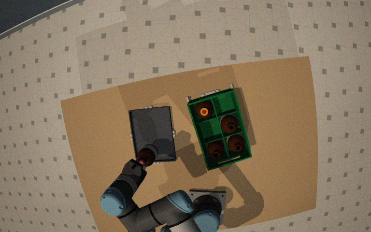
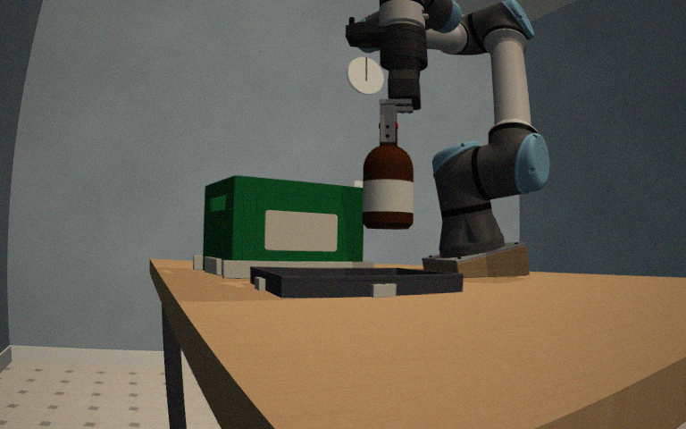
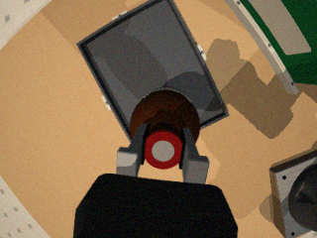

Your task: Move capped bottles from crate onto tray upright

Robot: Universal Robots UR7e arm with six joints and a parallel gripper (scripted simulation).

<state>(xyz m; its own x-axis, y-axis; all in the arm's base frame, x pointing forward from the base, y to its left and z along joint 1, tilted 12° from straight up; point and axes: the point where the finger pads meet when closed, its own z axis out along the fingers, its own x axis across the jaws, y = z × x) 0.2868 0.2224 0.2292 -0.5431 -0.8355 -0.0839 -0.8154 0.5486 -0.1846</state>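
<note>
The red-capped bottle lies 6 cm below my hand. From my hand the other things lie so: dark grey tray: 21 cm below, 6 cm ahead; green crate: 31 cm to the right, 14 cm below, 8 cm ahead; open bottle: 28 cm to the right, 14 cm below, 1 cm behind.
</note>
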